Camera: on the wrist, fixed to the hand. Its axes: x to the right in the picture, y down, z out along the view.
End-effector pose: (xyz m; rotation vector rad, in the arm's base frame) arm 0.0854 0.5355 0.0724 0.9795 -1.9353 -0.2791
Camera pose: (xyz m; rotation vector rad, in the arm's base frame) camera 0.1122 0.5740 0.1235 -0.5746 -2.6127 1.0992
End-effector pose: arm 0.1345 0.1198 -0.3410 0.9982 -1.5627 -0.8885
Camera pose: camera 0.1847 0.1343 -0.2954 -0.3203 -2.3167 0.5524
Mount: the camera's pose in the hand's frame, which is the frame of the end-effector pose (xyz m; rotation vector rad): -0.0028 0.0391 -0.0572 0.5883 -0.4249 1.5938
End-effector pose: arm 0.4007 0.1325 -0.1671 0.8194 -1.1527 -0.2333
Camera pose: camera 0.4405 0.1872 -0.1517 0.1182 -1.9799 1.3513
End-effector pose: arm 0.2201 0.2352 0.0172 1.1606 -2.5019 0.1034
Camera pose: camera 0.2100 0.2756 0.0727 0.8545 2.5041 -0.8743
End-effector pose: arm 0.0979 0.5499 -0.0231 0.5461 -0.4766 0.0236
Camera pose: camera 0.1143 0.6126 -0.0478 0.6140 -1.2383 1.6387
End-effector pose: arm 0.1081 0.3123 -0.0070 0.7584 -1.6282 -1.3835
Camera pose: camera 0.1629 0.2963 0.0323 -0.6267 -2.0941 0.1310
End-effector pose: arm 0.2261 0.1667 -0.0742 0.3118 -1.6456 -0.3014
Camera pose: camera 0.2823 0.2033 -0.0567 -0.7133 -1.8679 1.3958
